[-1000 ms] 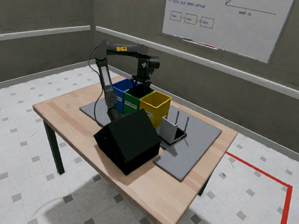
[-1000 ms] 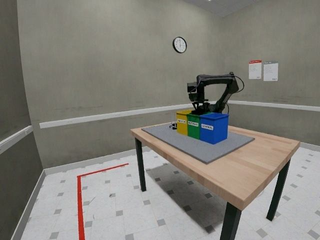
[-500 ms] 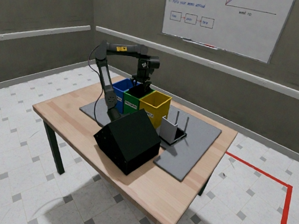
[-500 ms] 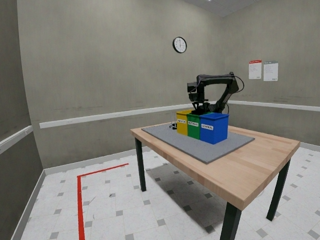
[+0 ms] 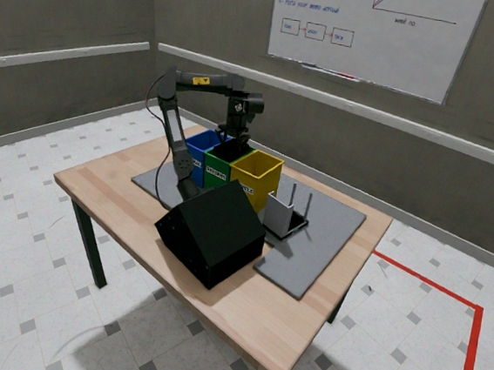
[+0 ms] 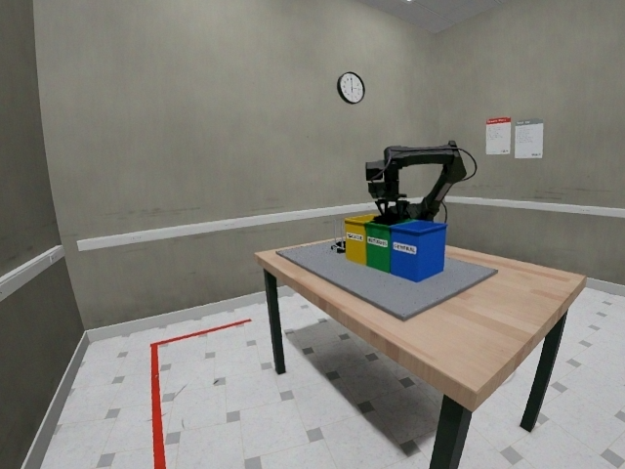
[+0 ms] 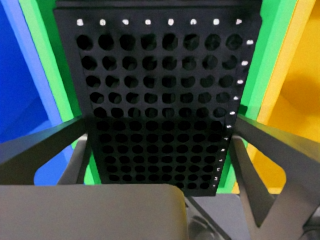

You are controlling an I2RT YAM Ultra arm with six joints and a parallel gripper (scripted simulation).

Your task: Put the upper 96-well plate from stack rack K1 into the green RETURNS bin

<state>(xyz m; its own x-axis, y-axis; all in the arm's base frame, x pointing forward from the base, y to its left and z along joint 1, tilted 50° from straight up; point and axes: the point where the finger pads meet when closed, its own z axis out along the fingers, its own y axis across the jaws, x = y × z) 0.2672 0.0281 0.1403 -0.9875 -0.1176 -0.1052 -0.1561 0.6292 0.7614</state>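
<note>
Right now my hand is 11 cm above the green returns bin. Round my hand: black 96-well plate: right at my hand; blue bin: 2 cm behind, 13 cm to the left, 11 cm below; yellow bin: 2 cm ahead, 13 cm to the right, 11 cm below.
</note>
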